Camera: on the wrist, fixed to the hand. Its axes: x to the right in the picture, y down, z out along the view.
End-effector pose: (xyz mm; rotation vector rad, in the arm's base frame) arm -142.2 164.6 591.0 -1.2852 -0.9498 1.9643
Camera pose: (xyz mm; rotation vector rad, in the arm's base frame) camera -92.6 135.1 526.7 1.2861 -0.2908 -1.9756
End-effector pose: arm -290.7 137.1 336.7 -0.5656 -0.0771 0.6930
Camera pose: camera -320.7 145.6 256.2 -0.3854 0.2496 2.3808
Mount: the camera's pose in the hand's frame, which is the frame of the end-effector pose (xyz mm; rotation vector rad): -8.5 64.5 -56.8 0.0642 -0.2298 1.6799
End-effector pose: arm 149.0 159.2 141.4 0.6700 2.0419 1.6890
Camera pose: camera 129.3 119.2 215.4 -2.0968 -0.8231 -1.3779
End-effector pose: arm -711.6 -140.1 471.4 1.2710 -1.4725 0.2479
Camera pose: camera -731.1 -68.2 515.1 -0.2246 -2.4061 1.2389
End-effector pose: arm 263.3 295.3 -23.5 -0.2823 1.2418 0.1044
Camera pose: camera 193.5 342.7 -42.2 0.8757 0.9459 1.4759
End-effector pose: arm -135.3 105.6 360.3 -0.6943 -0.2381 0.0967
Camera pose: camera -130.0 118.2 275.0 -0.6535 0.1910 1.7805
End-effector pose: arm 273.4 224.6 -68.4 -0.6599 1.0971 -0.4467
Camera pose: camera 218.7 261.8 -123.9 0.3882 1.0515 1.0101
